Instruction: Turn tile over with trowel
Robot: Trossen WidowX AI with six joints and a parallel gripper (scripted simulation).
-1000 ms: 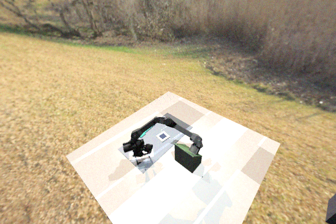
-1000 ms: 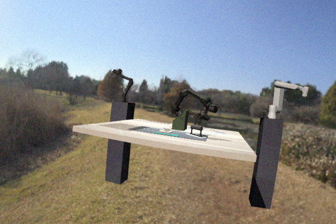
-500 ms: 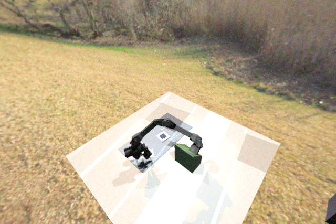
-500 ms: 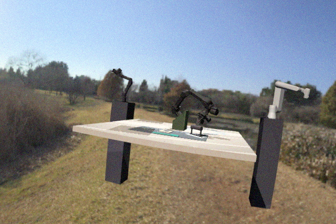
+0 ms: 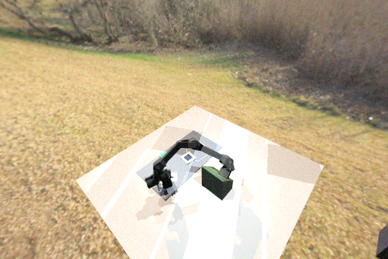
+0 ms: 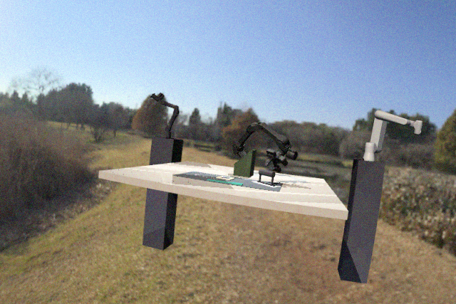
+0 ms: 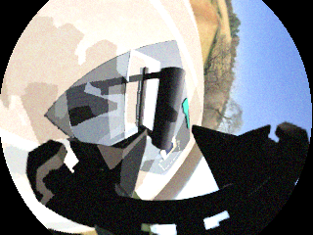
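Right now the grey mat is 21 cm to the right of my gripper tip, 11 cm below it and 5 cm ahead of it. Also, from my gripper tip: tile: 25 cm to the right, 9 cm below, 2 cm ahead; teal trowel: 19 cm to the right, 19 cm ahead, 9 cm below.
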